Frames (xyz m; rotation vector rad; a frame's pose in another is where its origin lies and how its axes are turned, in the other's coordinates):
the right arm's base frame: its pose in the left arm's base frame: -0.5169 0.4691 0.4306 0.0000 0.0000 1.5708
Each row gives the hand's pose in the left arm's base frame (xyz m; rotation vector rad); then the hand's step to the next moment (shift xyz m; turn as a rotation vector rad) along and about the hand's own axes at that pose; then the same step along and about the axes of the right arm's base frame.
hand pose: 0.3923 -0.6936 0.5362 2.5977 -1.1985 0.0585
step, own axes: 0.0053 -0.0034 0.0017 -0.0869 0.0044 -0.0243
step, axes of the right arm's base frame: -0.0023 -0.0059 -0.0016 0.0681 0.0583 0.0111
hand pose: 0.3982 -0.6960 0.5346 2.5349 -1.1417 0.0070
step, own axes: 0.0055 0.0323 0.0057 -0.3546 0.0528 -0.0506
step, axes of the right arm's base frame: -0.0255 0.0205 0.0058 0.2409 0.2700 0.0112
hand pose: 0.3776 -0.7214 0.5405 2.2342 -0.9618 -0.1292
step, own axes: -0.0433 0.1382 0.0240 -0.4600 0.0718 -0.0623
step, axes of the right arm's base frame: -0.0515 0.1228 0.0618 0.3091 0.3534 0.0141
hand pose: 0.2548 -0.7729 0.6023 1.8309 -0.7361 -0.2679
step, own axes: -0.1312 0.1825 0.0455 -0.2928 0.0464 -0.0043
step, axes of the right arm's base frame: 0.0045 0.1908 0.1271 0.1694 0.2433 -0.0040
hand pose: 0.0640 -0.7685 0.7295 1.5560 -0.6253 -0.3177
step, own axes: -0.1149 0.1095 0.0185 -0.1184 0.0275 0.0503
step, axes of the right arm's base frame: 0.0513 0.1245 0.0860 0.0257 0.1290 0.0020
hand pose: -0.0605 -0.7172 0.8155 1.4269 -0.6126 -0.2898
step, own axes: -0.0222 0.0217 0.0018 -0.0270 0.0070 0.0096
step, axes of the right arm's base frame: 0.0135 0.0228 0.0163 0.0075 0.0285 0.0011
